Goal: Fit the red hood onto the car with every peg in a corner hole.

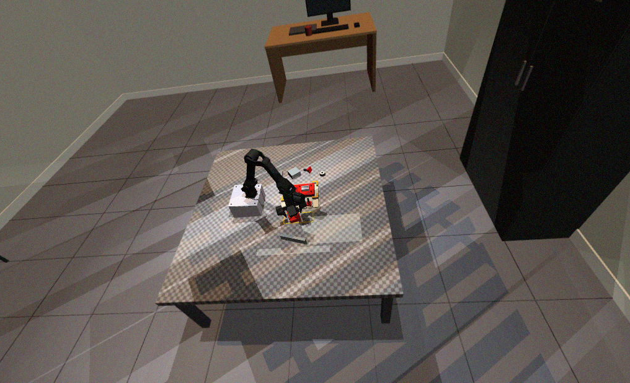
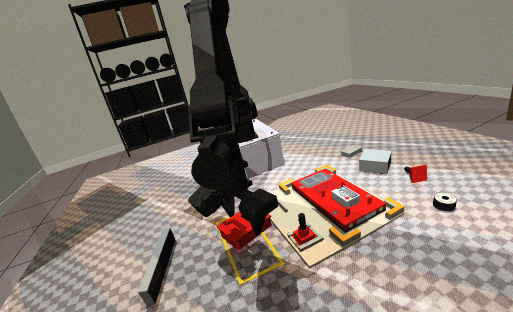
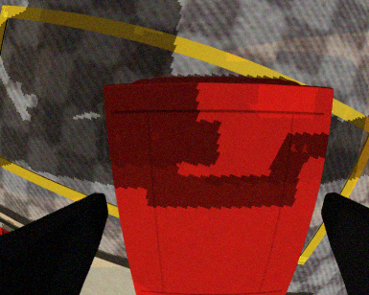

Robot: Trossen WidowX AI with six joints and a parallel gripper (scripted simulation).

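My gripper tip is right at the red hood. Also, from my gripper tip: black ring (39 cm to the left, 13 cm ahead, 1 cm below); jig (19 cm to the left, 1 cm ahead); grey engine block (22 cm to the left, 4 cm ahead, 1 cm above).
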